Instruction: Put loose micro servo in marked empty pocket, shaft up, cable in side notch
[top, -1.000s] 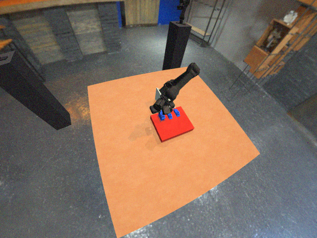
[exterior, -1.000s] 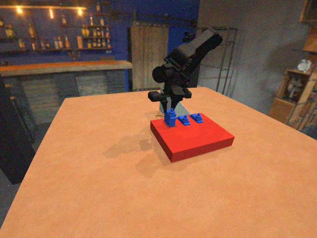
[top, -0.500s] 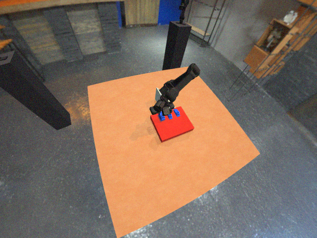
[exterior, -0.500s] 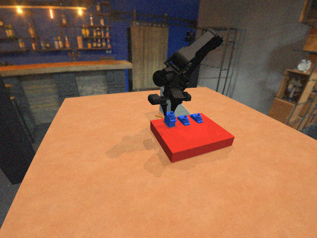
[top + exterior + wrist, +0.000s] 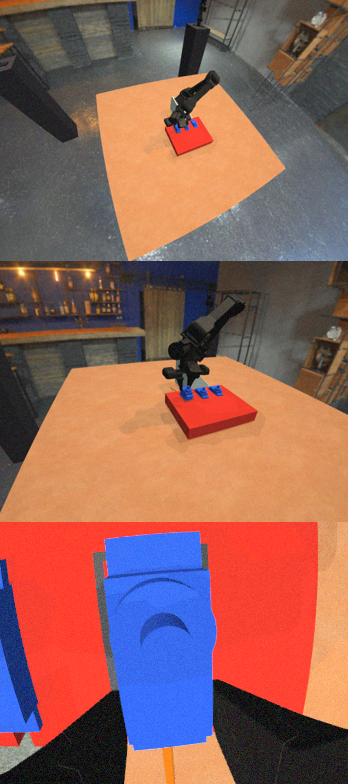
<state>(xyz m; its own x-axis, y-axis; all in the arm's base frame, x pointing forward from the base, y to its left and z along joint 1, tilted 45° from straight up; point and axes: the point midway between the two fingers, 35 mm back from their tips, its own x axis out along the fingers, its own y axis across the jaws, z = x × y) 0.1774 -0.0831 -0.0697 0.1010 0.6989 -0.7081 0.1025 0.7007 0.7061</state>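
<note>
The red deck is 13 cm ahead of my gripper tip, 6 cm to the left of it and 5 cm below it.
</note>
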